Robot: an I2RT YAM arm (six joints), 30 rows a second.
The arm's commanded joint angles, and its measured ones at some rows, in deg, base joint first. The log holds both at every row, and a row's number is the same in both.
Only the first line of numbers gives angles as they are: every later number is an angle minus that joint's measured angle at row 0.
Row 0, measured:
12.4 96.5 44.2 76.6 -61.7 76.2
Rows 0 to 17, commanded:
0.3 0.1 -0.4 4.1 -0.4 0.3
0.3 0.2 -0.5 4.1 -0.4 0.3
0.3 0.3 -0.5 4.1 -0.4 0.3
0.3 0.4 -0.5 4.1 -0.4 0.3
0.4 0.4 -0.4 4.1 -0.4 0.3
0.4 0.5 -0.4 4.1 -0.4 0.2
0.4 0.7 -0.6 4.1 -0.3 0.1
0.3 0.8 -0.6 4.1 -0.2 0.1
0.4 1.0 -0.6 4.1 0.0 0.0
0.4 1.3 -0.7 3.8 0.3 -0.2
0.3 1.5 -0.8 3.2 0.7 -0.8
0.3 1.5 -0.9 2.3 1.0 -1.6
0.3 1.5 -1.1 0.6 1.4 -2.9
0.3 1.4 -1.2 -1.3 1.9 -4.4
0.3 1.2 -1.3 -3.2 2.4 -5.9
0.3 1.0 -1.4 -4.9 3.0 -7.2
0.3 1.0 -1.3 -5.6 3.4 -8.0
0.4 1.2 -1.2 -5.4 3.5 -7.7
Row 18, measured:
0.1 0.8 -0.7 -3.5 1.3 -4.2
